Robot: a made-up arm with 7 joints. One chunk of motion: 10 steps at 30 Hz.
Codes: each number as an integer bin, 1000 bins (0 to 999) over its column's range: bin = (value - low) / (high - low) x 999, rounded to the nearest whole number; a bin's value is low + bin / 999 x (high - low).
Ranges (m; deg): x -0.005..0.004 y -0.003..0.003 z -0.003..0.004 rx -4.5..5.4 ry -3.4..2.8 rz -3..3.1
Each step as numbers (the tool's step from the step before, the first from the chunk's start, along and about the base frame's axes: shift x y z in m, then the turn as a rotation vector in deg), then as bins.
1 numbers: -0.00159 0.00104 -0.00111 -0.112 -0.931 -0.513
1 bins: 379 673 270 443 398 407
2 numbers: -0.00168 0.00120 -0.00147 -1.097 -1.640 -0.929
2 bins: 369 699 218 343 284 339
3 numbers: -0.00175 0.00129 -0.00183 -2.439 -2.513 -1.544
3 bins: 361 714 167 208 143 238
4 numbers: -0.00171 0.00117 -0.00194 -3.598 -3.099 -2.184
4 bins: 365 694 151 91 48 134
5 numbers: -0.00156 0.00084 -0.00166 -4.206 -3.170 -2.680
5 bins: 382 639 191 30 37 52
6 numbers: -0.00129 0.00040 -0.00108 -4.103 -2.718 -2.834
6 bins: 412 566 274 40 110 27
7 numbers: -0.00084 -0.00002 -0.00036 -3.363 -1.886 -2.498
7 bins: 462 496 377 115 244 82
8 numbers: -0.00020 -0.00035 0.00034 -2.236 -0.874 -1.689
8 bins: 533 441 477 228 407 215
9 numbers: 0.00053 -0.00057 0.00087 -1.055 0.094 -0.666
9 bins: 614 405 552 348 563 382
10 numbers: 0.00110 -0.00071 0.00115 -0.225 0.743 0.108
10 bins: 677 381 592 431 668 509
